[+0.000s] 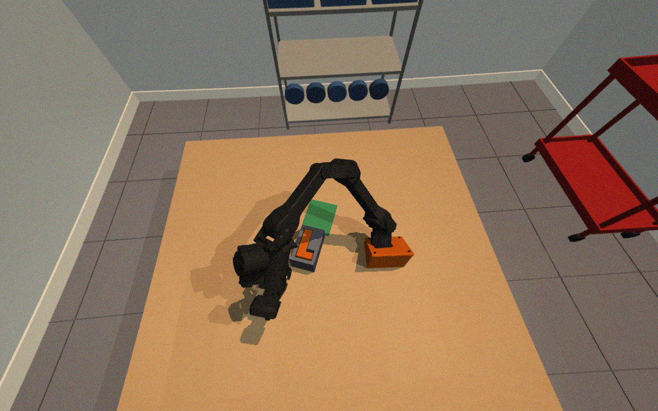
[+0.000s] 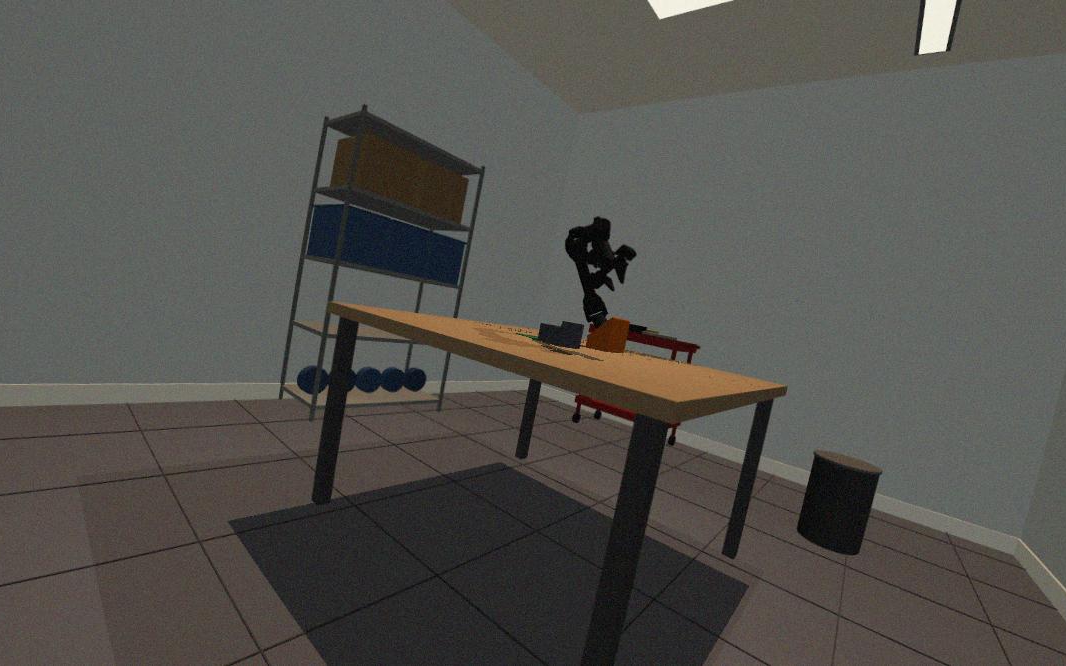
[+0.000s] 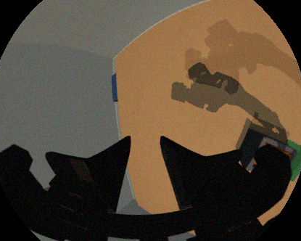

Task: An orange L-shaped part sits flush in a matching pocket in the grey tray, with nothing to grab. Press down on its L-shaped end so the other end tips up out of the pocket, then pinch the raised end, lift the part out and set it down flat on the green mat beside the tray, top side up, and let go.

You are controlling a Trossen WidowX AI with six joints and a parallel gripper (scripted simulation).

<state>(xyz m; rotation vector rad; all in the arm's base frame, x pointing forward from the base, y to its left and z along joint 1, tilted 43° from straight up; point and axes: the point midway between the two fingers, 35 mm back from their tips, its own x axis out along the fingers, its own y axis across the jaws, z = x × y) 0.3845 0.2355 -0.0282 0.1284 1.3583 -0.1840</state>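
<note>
My gripper tip is 240 mm to the left of the orange L-shaped part, 180 mm above it and 110 mm past it. Round my gripper tip: green mat (390 mm to the right, 240 mm below, 170 mm behind).
</note>
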